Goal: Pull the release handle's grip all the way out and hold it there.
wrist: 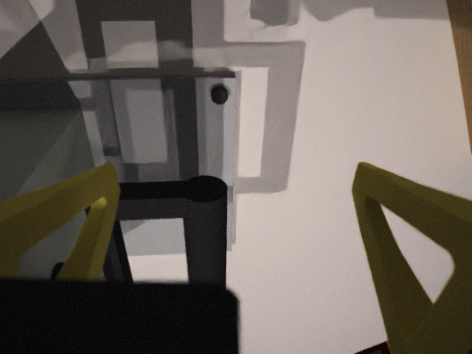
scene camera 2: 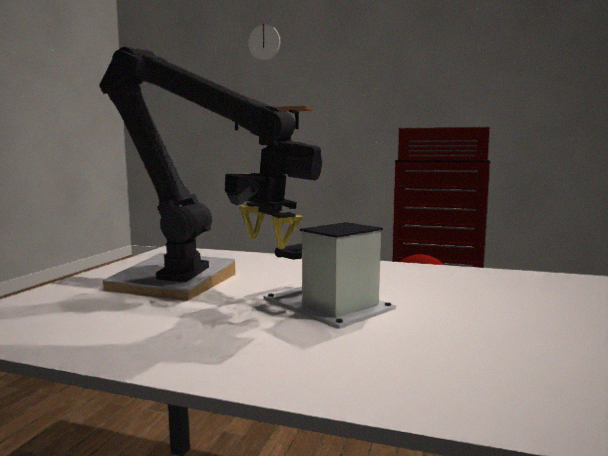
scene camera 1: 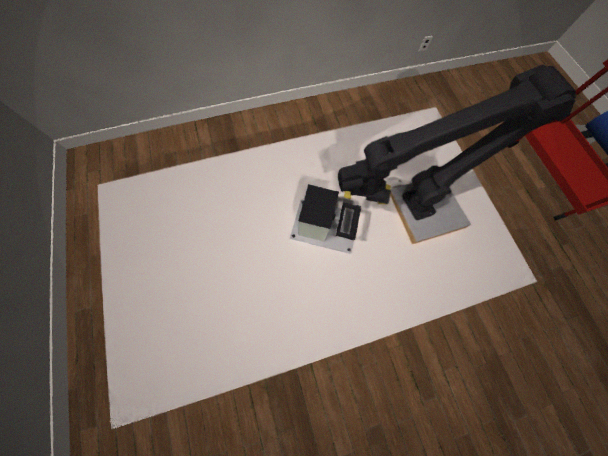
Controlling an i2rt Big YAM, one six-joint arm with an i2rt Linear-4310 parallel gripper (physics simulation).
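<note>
The release handle's black rectangular grip point(scene camera 1: 356, 224) point(scene camera 2: 289, 251) point(wrist: 206, 245) sticks out beside the pale green box point(scene camera 1: 315, 231) point(scene camera 2: 357, 270) point(wrist: 40, 145), which has a black top and stands on a grey base plate point(scene camera 1: 325, 244) point(scene camera 2: 367, 314) point(wrist: 220, 130). My gripper point(scene camera 1: 366, 198) point(scene camera 2: 268, 243) point(wrist: 235, 176) is open, its yellow fingers pointing down. The fingertips are at or slightly above the grip's height, near one end of it. In the wrist view the grip's outer bar shows between the fingers, closer to the left one. The lower part of the grip and its rod are hidden there.
The arm's base stands on a grey-topped wooden block point(scene camera 1: 445, 222) point(scene camera 2: 212, 282) on the white table point(scene camera 1: 225, 300) point(scene camera 2: 450, 375). Dark bolt heads sit at the plate's corners. A red chair point(scene camera 1: 570, 167) and a red tool cabinet point(scene camera 2: 440, 200) stand beyond the table.
</note>
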